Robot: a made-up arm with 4 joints.
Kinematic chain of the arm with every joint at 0, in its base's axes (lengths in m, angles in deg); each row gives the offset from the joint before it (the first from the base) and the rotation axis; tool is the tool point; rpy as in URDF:
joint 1: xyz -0.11 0 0.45 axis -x
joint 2: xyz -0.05 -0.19 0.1 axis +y
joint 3: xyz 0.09 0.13 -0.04 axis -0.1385 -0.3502 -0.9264
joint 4: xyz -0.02 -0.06 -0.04 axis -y
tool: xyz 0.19 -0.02 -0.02 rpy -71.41 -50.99 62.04
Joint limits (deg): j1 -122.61..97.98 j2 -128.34..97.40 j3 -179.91..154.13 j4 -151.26..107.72
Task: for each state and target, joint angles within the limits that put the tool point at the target. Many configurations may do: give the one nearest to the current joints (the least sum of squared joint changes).
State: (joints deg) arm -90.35 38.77 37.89 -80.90
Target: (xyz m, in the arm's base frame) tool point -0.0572 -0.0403 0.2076
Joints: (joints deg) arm -48.07 8.56 43.85 -53.27
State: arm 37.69 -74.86 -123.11 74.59
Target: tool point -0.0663 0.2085 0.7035
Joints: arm 43.07 -59.51 -119.23 103.42
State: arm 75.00 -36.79 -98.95 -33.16
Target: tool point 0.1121 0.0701 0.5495
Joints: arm 53.49 -83.46 -99.05 -55.17
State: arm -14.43 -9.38 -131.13 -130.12
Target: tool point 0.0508 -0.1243 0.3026
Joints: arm -25.68 -29.75 -145.10 -103.02
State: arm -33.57 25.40 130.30 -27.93
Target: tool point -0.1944 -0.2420 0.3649
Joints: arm -19.95 36.02 95.30 -23.46
